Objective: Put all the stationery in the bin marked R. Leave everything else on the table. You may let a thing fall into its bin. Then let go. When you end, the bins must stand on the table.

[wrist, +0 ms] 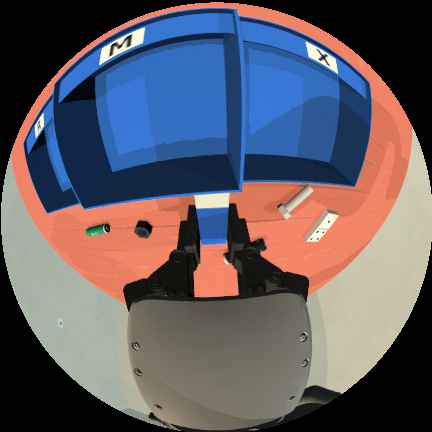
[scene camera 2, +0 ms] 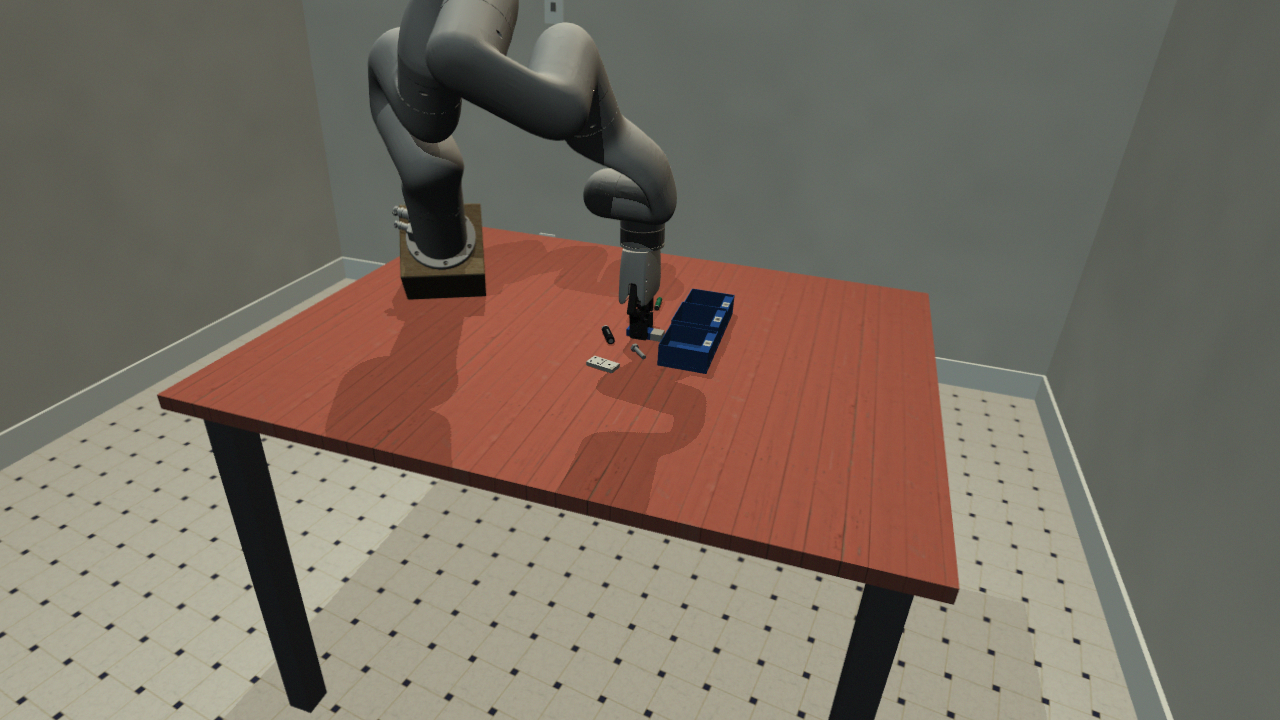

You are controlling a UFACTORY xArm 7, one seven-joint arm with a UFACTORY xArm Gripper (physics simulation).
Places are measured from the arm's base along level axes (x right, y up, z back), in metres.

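Pixels of known places: gripper, fingertip midpoint: (wrist: pixel 212 215) (scene camera 2: pixel 641 335); arm's base, link origin: (scene camera 2: pixel 441 239).
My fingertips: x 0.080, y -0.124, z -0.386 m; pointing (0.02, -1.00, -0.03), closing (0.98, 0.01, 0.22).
For each thing: its middle in the pictures, then the offset to it from my fingertips. "*": a spot on its surface instead.
- eraser, body centre: (wrist: pixel 212 213) (scene camera 2: pixel 645 332) dx +0.002, dy +0.006, dz -0.008 m
- bin marked M, body centre: (wrist: pixel 139 101) (scene camera 2: pixel 698 325) dx -0.010, dy +0.023, dz -0.102 m
- bin marked R, surface spot: (wrist: pixel 37 172) * dx -0.133, dy +0.028, dz -0.124 m
- bin marked X, surface spot: (wrist: pixel 350 170) * dx +0.106, dy +0.031, dz -0.046 m
- green battery, body centre: (wrist: pixel 96 229) (scene camera 2: pixel 658 303) dx -0.133, dy +0.005, dz -0.020 m
- black nut, body centre: (wrist: pixel 142 229) dx -0.068, dy +0.004, dz -0.005 m
- bolt, body centre: (wrist: pixel 296 199) (scene camera 2: pixel 638 352) dx +0.075, dy +0.005, dz -0.003 m
- domino, body centre: (wrist: pixel 321 226) (scene camera 2: pixel 603 364) dx +0.125, dy +0.003, dz +0.052 m
- black cylinder, body centre: (wrist: pixel 243 251) (scene camera 2: pixel 608 334) dx +0.021, dy +0.007, dz +0.058 m
A blue and white block, which looks like an eraser (scene camera 2: pixel 657 334) (wrist: pixel 213 201), lies in front of the bins, its white end toward the bin marked M (wrist: pixel 150 181) (scene camera 2: pixel 717 318). My gripper (scene camera 2: pixel 640 332) (wrist: pixel 212 215) is low at the table and shut on the eraser's blue part, one finger against each long side. The bin marked R (scene camera 2: pixel 725 304) (wrist: pixel 37 172) is at the far end of the row in the scene view and at the left in the wrist view. I see nothing in the visible part of it; some of its inside is hidden.
The bin marked X (scene camera 2: pixel 684 356) (wrist: pixel 350 170) adjoins M. A green battery (scene camera 2: pixel 658 303) (wrist: pixel 97 230) and a black nut (wrist: pixel 143 229) lie on one side of the gripper. A bolt (scene camera 2: pixel 638 351) (wrist: pixel 296 201), a domino (scene camera 2: pixel 603 363) (wrist: pixel 322 226) and a black cylinder (scene camera 2: pixel 607 334) (wrist: pixel 260 245) lie on the other.
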